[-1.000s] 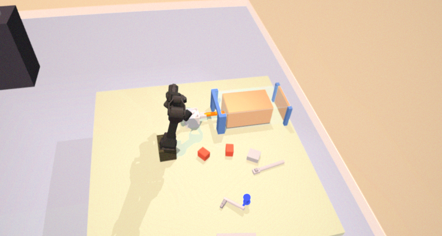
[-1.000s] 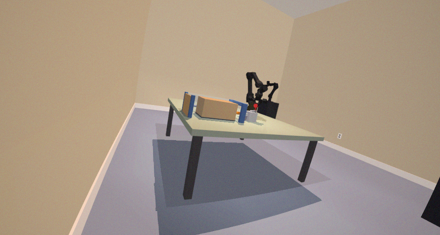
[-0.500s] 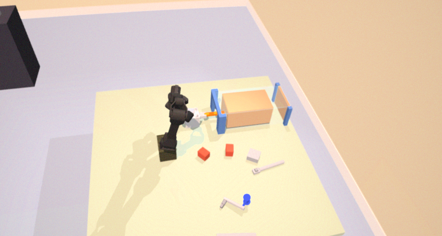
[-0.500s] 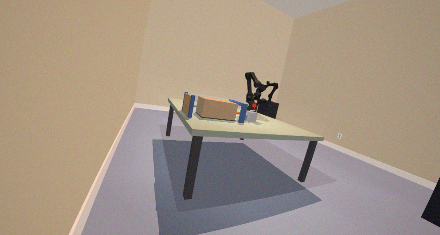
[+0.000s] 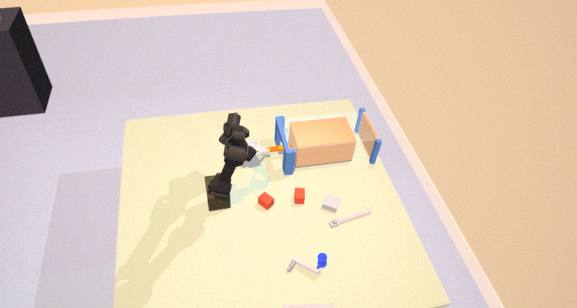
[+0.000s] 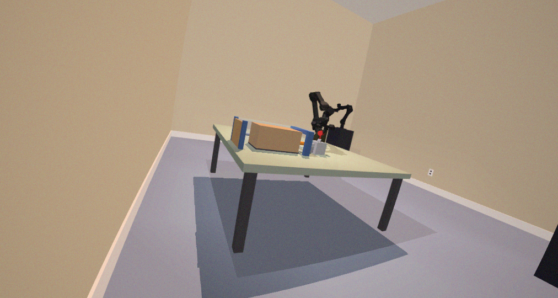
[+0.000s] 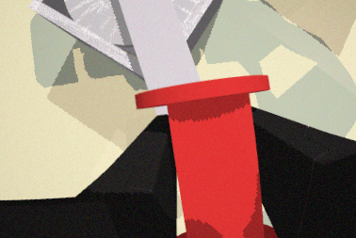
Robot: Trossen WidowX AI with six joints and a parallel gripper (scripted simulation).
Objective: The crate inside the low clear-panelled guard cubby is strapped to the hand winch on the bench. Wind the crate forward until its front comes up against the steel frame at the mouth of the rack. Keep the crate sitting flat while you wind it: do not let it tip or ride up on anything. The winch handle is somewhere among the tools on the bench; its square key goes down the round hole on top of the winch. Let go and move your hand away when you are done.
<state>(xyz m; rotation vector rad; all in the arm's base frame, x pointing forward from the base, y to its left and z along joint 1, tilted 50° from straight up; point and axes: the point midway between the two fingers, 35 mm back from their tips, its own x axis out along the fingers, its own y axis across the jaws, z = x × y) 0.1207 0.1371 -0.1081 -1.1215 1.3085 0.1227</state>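
Right now the red-knobbed handle is 30 mm below my gripper tip, 20 mm to the left of it and 10 mm ahead of it. The rest, counted from my gripper tip: winch: 100 mm below, 60 mm to the left, 30 mm ahead; then red spool grip: 10 mm to the right, 10 mm behind; then blue steel frame: 210 mm ahead, 70 mm to the left, 30 mm below.
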